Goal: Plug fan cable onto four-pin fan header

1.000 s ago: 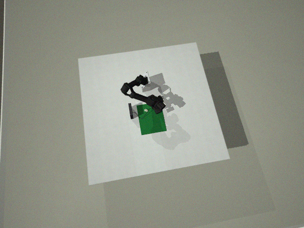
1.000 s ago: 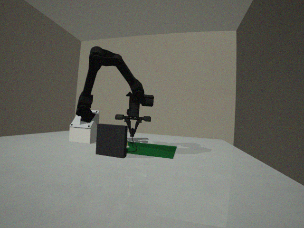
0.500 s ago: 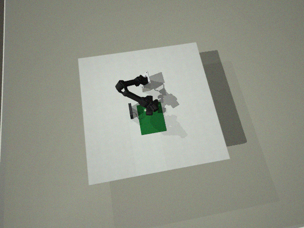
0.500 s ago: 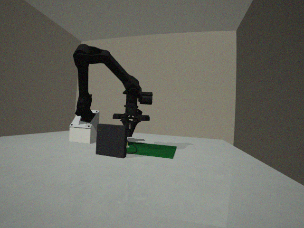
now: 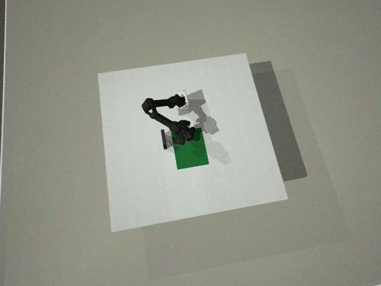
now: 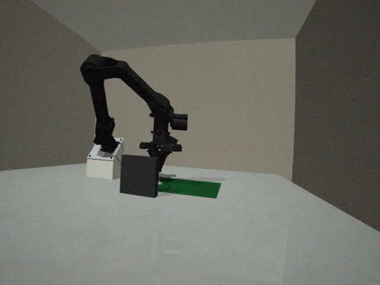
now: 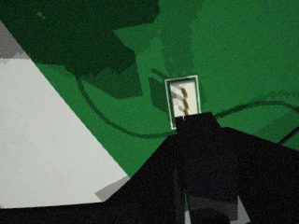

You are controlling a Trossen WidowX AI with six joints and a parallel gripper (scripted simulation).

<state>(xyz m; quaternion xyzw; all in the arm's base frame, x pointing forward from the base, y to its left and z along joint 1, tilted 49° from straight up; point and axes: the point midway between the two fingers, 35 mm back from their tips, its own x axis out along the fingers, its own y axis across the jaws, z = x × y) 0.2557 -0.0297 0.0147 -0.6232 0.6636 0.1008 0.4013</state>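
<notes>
Right now my gripper tip is 8 cm short of the green board, 4 cm to the right of it and 8 cm above it. Round my gripper tip: dark fan: 14 cm to the right; dark plug: 1 cm to the right, 1 cm above.
</notes>
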